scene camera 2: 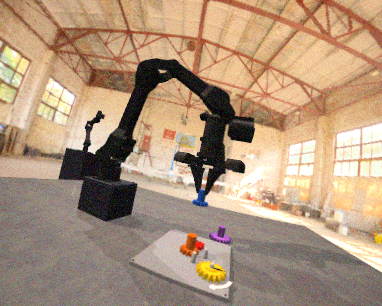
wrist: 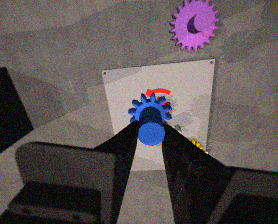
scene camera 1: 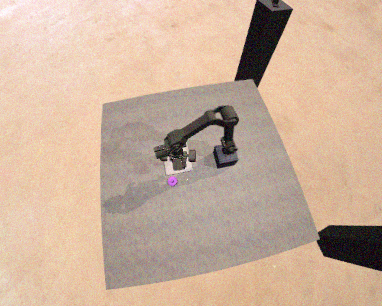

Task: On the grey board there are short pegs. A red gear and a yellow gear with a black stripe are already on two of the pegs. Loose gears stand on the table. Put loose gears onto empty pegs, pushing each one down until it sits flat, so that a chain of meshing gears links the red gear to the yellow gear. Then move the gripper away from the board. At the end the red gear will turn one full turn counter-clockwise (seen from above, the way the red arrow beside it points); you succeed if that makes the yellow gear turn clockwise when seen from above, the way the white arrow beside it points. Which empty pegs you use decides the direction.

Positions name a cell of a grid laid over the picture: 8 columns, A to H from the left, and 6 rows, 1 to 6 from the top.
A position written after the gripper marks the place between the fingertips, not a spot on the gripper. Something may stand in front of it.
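Note:
A blue gear (wrist: E4) is carried by the gripper (scene camera 2: E4). Scene camera 1 does not show the gear, hidden by the gripper. The wrist view includes the gripper (wrist: E4) too.

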